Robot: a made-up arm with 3 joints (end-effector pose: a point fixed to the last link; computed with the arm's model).
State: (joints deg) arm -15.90 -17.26 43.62
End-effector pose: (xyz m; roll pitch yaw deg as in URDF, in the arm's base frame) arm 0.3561 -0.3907 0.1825 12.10 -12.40 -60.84
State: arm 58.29 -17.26 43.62
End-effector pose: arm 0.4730 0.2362 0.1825 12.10 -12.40 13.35
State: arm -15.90 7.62 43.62
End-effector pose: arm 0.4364 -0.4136 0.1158 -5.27 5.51 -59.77
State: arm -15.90 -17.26 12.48
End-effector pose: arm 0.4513 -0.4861 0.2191 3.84 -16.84 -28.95
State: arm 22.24 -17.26 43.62
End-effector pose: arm 0.5214 -0.0874 0.1825 12.10 -12.40 -22.70
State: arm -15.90 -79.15 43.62
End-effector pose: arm 0.1116 -0.3211 0.1615 74.47 -45.32 -94.73
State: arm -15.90 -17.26 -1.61
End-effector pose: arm 0.5079 -0.5085 0.2379 -0.50 -17.25 -14.21
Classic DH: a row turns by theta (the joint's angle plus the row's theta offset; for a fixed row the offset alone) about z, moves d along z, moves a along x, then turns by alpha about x. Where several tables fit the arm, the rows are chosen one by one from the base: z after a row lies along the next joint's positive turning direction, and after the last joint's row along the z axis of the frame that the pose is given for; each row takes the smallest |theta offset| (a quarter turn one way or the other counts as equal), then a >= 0, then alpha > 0; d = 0 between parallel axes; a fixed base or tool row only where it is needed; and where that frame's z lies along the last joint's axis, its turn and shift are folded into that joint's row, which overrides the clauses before.
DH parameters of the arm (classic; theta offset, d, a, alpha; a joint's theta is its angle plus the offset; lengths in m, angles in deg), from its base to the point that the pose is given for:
joint 1: 0 -0.04 0.34 -90
joint 2: 0 -0.09 0.35 -90
joint 3: 90 0 0.26 180
tool (fixed): 90 0.18 0 0

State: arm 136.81 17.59 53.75
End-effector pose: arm -0.2183 0.5392 0.0892 -14.34 10.29 81.76
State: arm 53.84 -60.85 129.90
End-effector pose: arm 0.0891 0.2521 0.1791 53.98 34.07 -58.32
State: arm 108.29 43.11 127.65
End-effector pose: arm -0.2437 0.5179 -0.0071 -36.54 -24.67 -11.10
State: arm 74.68 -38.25 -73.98
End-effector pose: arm 0.3409 0.6321 0.4728 -37.15 -9.84 151.97
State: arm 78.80 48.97 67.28
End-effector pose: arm 0.2933 0.5007 -0.0050 -46.67 16.94 4.17
